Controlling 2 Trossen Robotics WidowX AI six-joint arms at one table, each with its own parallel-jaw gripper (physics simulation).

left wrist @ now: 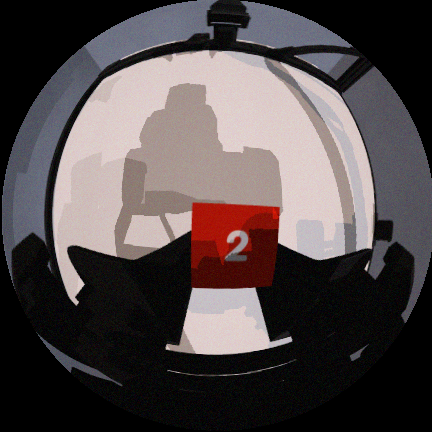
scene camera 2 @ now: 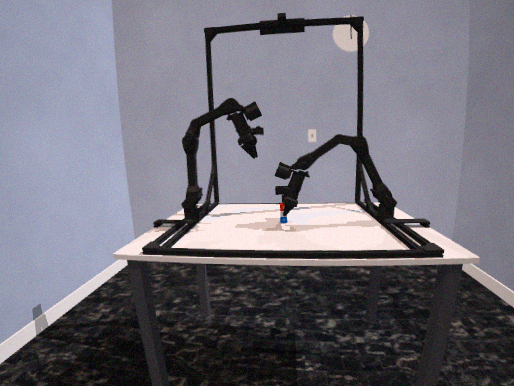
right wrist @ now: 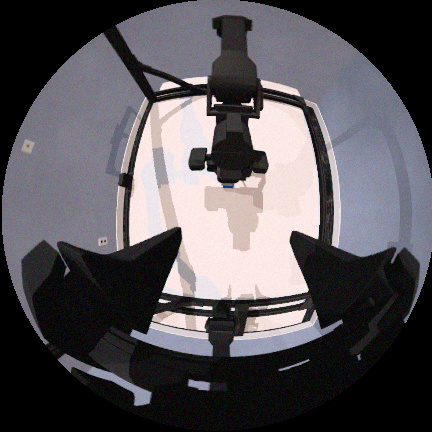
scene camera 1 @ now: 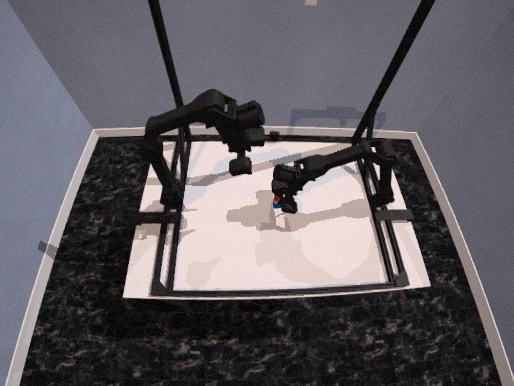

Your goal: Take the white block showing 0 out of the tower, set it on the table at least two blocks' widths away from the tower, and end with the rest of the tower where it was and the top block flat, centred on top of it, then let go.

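Where they show: left gripper, fingertip midpoint: (left wrist: 222, 232) (scene camera 2: 284, 214) (scene camera 1: 278, 200); right gripper, fingertip midpoint: (scene camera 2: 255, 157) (right wrist: 238, 234) (scene camera 1: 250, 162); left arm's base, link origin: (scene camera 2: 385, 217) (scene camera 1: 377, 201); right arm's base, link origin: (left wrist: 224, 41) (scene camera 2: 191, 217) (right wrist: 220, 310) (scene camera 1: 173, 202).
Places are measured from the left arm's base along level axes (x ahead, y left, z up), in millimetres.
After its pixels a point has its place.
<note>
A small tower stands near the middle of the table. Its red block showing 2 (scene camera 1: 276, 199) @(z 49, x 478, y 13 mm) (scene camera 2: 282, 206) @(z 59, x 473, y 13 mm) (left wrist: 235, 245) @(z 67, x 469, y -2 mm) is on top, and its blue block (scene camera 1: 277, 205) @(z 6, x 469, y 19 mm) (scene camera 2: 283, 220) @(z -6, x 469, y 19 mm) is at the bottom. The white block (scene camera 2: 282, 213) @(z 26, x 473, y 14 mm) is between them, mostly hidden by the left gripper; its 0 does not show. My left gripper (scene camera 1: 287, 204) (scene camera 2: 285, 213) @(z 15, x 466, y -2 mm) reaches down at the tower, its fingertips hidden below the red block in the left wrist view, and is shut on the white block. My right gripper (scene camera 1: 240, 166) (scene camera 2: 256, 157) @(z 282, x 589, y 0 mm) (right wrist: 238, 234) @(z 282, x 589, y 0 mm) is open and empty, high above the table.
The white table (scene camera 1: 215, 260) @(z -19, x 723, y 244 mm) (scene camera 2: 200, 240) @(z -19, x 789, y 239 mm) has a black frame (scene camera 1: 280, 290) @(z 0, x 480, y 364 mm) (scene camera 2: 295, 254) @(z -5, x 429, y 380 mm) along its edges, with tall posts behind. The right arm hangs at the picture's left of the tower. Arm shadows lie across the table.
</note>
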